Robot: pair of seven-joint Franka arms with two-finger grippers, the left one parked.
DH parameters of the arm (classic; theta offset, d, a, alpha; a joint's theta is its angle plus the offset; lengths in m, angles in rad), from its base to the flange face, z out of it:
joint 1: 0 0.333 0 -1.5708
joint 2: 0 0 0 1.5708
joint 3: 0 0.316 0.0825 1.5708
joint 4: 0 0 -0.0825 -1.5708
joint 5: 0 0.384 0 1.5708
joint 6: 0 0 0.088 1.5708
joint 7: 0 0.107 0 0
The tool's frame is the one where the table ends.
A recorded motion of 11 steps. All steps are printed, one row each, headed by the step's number.
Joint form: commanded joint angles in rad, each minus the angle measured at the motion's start. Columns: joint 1, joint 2, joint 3, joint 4, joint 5, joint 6, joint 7.
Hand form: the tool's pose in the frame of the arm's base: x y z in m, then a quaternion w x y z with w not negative. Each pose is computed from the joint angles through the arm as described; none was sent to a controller.
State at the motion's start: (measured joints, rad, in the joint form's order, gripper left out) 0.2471 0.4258 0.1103 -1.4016 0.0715 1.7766 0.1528
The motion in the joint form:
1: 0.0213 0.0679 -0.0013 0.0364 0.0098 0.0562 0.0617
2: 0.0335 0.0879 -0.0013 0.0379 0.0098 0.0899 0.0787
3: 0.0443 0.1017 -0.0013 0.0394 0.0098 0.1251 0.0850
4: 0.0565 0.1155 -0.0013 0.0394 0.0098 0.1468 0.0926
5: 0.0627 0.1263 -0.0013 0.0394 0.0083 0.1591 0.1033
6: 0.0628 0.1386 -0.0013 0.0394 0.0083 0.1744 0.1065
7: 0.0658 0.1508 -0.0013 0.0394 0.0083 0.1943 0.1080
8: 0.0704 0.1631 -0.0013 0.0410 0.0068 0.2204 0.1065
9: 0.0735 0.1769 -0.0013 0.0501 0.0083 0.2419 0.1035
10: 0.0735 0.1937 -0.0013 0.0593 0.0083 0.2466 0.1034
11: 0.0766 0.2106 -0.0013 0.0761 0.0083 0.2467 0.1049
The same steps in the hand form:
1: 0.6526 0.2504 0.4351 0.05873 -0.99576 -0.06409 0.03010
2: 0.6552 0.2598 0.4247 0.06119 -0.99604 -0.05998 0.02388
3: 0.6574 0.2682 0.4188 0.06483 -0.99596 -0.06062 0.01361
4: 0.6574 0.2771 0.4109 0.06633 -0.99583 -0.06173 0.01062
5: 0.6577 0.2817 0.4043 0.06615 -0.99601 -0.05898 0.01033
6: 0.6600 0.2824 0.3969 0.06697 -0.99611 -0.05652 0.00913
7: 0.6619 0.2852 0.3900 0.06851 -0.99605 -0.05619 0.00574
8: 0.6641 0.2891 0.3843 0.07063 -0.99580 -0.05822 -0.00158
9: 0.6675 0.2924 0.3807 0.07440 -0.99539 -0.05977 -0.00915
10: 0.6702 0.2931 0.3733 0.07454 -0.99544 -0.05910 -0.00761
11: 0.6727 0.2961 0.3691 0.07525 -0.99537 -0.05933 -0.00724

